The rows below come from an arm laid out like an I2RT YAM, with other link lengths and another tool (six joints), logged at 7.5 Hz.
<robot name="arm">
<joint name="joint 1" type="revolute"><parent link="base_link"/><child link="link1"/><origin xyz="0 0 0.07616"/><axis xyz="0 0 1"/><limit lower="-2.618" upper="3.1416"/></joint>
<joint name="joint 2" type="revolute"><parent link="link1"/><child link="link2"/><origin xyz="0.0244 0.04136 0.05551"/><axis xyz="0 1 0"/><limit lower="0" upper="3.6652"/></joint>
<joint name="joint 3" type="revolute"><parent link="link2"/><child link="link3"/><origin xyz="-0.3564 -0.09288 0"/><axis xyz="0 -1 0"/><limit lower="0" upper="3.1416"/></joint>
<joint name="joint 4" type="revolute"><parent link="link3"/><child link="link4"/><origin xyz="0.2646 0.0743 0.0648"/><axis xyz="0 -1 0"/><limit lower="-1.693" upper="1.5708"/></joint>
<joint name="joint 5" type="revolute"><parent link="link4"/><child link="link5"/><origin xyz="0.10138 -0.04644 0.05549"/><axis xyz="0 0 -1"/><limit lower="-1.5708" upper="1.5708"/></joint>
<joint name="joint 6" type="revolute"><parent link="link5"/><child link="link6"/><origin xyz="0.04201 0 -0.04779"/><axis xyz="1 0 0"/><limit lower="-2.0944" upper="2.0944"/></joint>
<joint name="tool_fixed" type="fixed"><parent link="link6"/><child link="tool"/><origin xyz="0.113 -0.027 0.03" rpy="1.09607 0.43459 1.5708"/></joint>
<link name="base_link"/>
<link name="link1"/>
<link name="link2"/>
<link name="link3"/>
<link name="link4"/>
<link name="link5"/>
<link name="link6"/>
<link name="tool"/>
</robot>
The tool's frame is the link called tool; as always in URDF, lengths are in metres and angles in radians.
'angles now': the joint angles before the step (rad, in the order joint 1, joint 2, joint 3, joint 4, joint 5, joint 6). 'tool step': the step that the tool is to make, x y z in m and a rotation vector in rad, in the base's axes. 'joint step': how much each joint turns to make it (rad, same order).
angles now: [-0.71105, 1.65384, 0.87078, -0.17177, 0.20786, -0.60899]
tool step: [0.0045, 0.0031, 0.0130, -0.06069, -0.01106, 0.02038]
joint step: [0.01874, -0.02622, -0.02000, 0.04704, 0.03040, -0.02545]
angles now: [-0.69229, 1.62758, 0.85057, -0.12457, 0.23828, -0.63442]
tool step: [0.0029, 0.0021, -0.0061, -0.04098, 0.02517, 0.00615]
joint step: [0.02025, 0.01308, -0.02779, 0.05219, 0.04603, -0.01944]
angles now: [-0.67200, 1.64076, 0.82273, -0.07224, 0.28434, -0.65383]
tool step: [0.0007, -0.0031, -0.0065, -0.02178, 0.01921, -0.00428]
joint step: [0.00321, 0.02106, -0.01115, 0.03451, 0.02724, -0.01303]
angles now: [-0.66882, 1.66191, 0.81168, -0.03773, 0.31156, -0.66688]
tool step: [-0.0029, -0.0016, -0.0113, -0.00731, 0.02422, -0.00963]
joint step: [-0.00008, 0.02237, -0.01808, 0.02783, 0.02216, -0.00585]
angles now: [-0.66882, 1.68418, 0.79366, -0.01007, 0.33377, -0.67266]
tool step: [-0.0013, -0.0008, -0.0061, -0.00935, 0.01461, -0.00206]
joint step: [0.00079, 0.01305, -0.01277, 0.02296, 0.01463, -0.00841]
